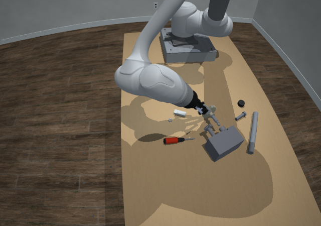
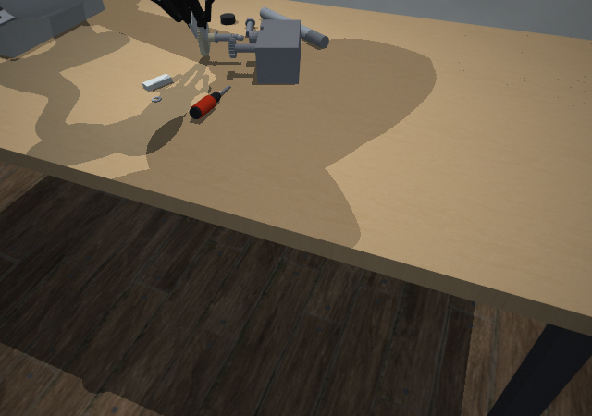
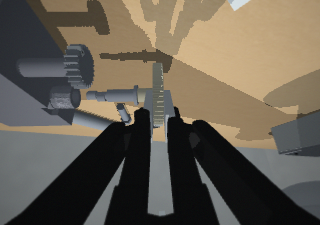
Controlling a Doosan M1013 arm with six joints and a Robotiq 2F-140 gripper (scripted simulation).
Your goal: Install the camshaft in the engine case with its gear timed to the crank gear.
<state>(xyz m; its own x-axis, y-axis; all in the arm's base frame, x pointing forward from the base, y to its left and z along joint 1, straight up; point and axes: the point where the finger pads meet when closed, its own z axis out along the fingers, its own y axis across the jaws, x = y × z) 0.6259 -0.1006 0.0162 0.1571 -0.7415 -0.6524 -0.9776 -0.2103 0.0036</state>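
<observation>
Now: the small crank gear 80 mm ahead of my hand, 10 mm to the right of it and 40 mm below it. The rest, counted from my hand: red-handled screwdriver (80 mm ahead, 140 mm to the right, 90 mm below); white block (70 mm behind, 90 mm to the right, 90 mm below); camshaft (30 mm ahead, 40 mm to the left, 40 mm below).
</observation>
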